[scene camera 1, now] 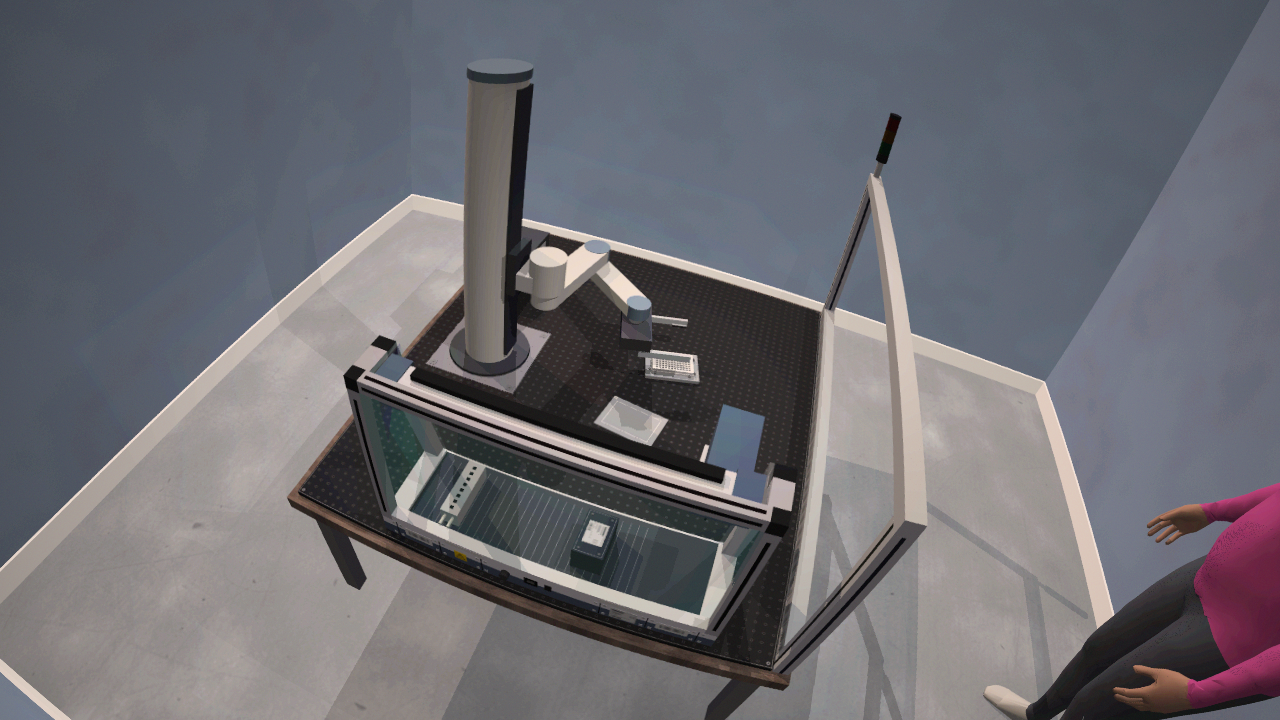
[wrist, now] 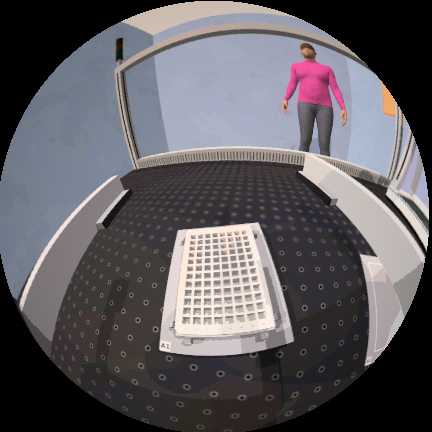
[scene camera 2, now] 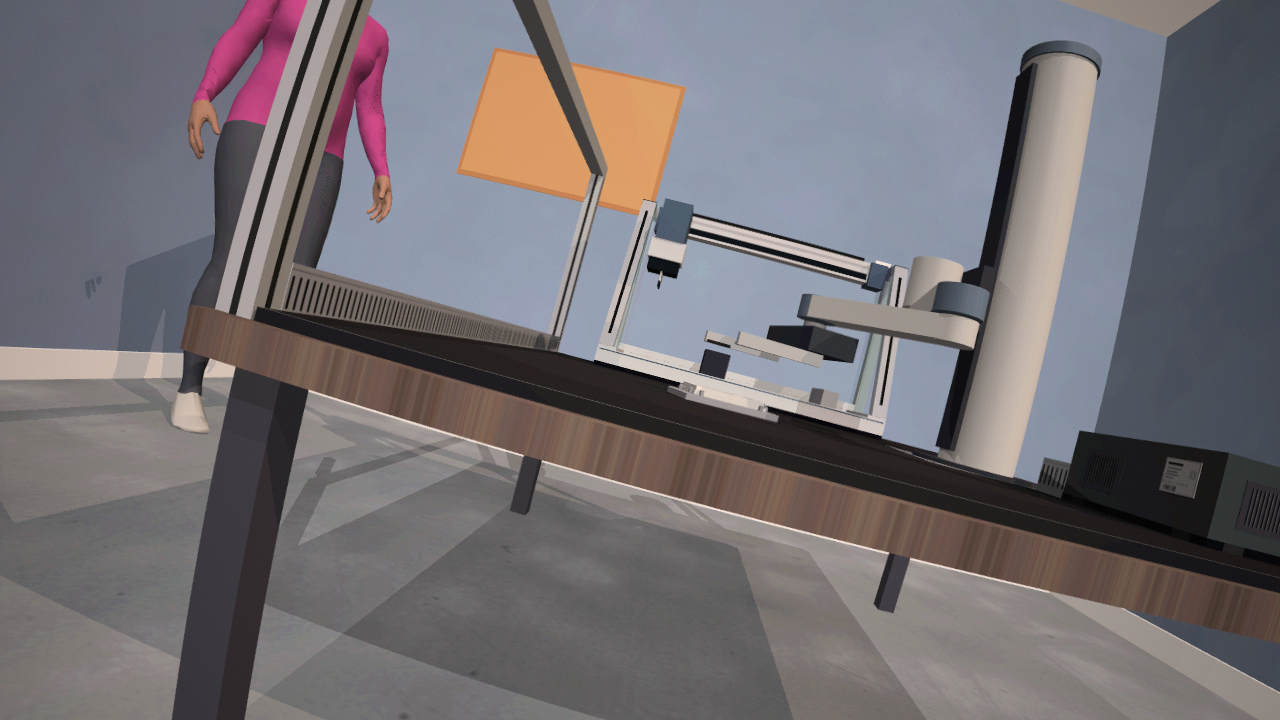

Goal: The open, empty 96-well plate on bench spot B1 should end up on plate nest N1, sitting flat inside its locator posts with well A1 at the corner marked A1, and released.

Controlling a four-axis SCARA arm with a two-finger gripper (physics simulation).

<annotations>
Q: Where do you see a plate nest N1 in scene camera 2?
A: At 686,395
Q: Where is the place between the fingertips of the gripper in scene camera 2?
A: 720,336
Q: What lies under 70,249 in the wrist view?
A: The gripper.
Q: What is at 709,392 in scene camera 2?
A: A white 96-well plate.
</annotations>
